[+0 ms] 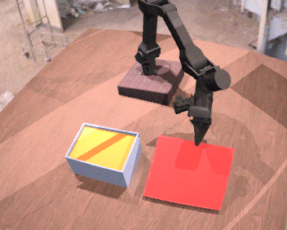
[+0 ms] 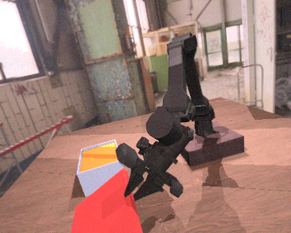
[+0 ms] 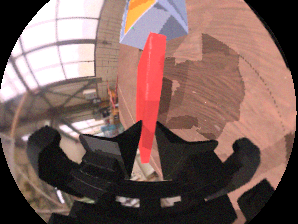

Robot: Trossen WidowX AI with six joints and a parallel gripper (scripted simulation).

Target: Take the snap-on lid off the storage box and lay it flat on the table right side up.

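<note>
The lid is 8 cm ahead of my gripper tip, 1 cm to the right of it and 3 cm below it. Round my gripper tip: storage box (5 cm ahead, 28 cm to the right, 4 cm below).
</note>
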